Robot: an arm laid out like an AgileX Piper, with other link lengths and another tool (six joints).
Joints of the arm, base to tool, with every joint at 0 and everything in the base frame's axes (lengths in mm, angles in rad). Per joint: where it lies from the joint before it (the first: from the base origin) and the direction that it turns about. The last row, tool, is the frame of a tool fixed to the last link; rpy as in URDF.
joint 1: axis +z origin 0 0 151.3
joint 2: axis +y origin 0 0 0
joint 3: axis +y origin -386.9 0 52.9
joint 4: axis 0.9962 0 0.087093 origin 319.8 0 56.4
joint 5: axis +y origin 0 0 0
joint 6: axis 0.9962 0 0.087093 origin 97 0 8.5
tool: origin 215 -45 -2.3 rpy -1.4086 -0.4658 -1.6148
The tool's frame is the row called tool.
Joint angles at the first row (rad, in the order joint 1, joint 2, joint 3, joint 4, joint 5, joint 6):
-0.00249 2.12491 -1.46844 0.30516 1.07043 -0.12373
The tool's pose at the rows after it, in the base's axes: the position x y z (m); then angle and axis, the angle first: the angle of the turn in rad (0 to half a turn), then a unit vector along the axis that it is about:
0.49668, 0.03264, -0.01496, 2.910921, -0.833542, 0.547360, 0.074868
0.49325, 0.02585, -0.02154, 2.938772, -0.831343, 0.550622, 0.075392
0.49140, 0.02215, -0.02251, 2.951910, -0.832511, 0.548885, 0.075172
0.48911, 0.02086, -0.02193, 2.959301, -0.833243, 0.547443, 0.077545
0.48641, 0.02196, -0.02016, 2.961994, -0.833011, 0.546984, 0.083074
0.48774, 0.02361, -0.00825, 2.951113, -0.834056, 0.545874, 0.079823
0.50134, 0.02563, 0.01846, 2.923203, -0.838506, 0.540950, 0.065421
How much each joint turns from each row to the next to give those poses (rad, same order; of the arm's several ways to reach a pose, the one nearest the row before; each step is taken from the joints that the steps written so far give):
-0.00001 0.01157 -0.00001 -0.02033 -0.00319 0.02428
0.00000 0.01232 0.00001 -0.02562 0.00000 0.02036
0.00001 0.00183 0.00000 -0.01378 0.00383 0.00352
0.00000 0.00002 -0.00102 -0.00559 0.00870 0.00071
-0.00001 -0.00002 -0.00393 0.00224 0.01495 -0.00002
0.00001 -0.02051 -0.00461 0.00431 0.01408 -0.00100
0.00000 -0.02912 -0.04298 0.00397 0.03318 -0.00304

